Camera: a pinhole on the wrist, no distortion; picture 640 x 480 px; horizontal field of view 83.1 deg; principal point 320.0 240.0 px. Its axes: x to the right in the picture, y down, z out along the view. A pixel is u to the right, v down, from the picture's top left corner.
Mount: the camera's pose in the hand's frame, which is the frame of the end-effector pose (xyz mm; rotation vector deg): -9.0 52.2 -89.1 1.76 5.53 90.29
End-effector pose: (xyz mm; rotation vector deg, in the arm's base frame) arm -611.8 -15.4 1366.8 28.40 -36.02 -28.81
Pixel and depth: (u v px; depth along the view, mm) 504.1 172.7 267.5
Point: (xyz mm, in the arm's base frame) -621.4 56.4 1624.8
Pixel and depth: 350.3 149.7 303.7
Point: -657.1 -55.4 1602.1
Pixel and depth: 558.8 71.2 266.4
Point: -552.4 47.0 1672.9
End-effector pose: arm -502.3 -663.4 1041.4 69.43 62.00 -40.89
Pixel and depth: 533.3 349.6 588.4
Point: -41.9 -1053.7 1327.8
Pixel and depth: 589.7 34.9 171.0
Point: -280.4 -672.3 1017.7
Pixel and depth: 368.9 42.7 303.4
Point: -289.3 -808.7 912.5
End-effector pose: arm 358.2 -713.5 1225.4 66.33 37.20 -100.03
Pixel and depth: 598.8 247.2 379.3
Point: 561.5 -1100.6 1351.3
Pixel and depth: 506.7 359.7 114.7
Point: 456.5 -770.5 1277.2
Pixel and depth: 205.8 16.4 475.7
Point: 87.7 -1103.2 1081.7
